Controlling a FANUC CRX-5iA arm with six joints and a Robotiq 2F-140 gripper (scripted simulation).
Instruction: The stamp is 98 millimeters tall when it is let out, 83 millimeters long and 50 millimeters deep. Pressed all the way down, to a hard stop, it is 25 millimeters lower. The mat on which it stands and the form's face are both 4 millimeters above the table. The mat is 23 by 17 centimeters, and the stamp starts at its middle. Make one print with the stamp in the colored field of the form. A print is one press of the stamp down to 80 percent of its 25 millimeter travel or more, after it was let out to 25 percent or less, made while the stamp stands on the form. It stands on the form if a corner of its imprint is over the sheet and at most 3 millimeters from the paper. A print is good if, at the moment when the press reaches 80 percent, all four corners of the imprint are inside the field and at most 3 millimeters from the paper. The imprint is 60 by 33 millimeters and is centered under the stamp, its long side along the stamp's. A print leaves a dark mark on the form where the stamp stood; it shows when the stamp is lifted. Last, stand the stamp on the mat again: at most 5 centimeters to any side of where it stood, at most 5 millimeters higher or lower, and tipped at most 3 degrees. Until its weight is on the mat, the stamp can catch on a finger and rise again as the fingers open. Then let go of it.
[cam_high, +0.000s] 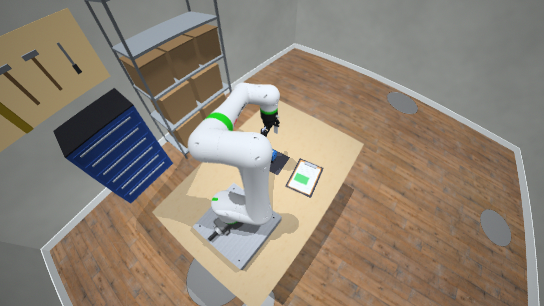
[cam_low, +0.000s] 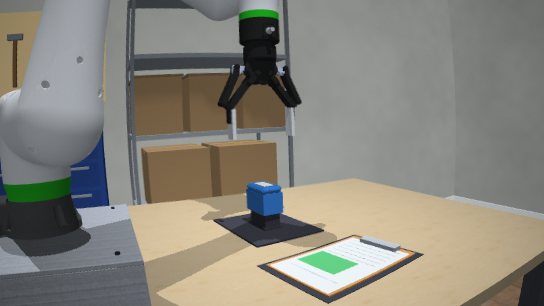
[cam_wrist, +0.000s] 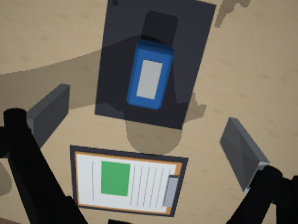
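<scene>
My hand is 17 cm above the blue stamp. The rest, counted from my hand: dark mat: 22 cm below; then form: 6 cm ahead, 27 cm to the right, 21 cm below.
</scene>
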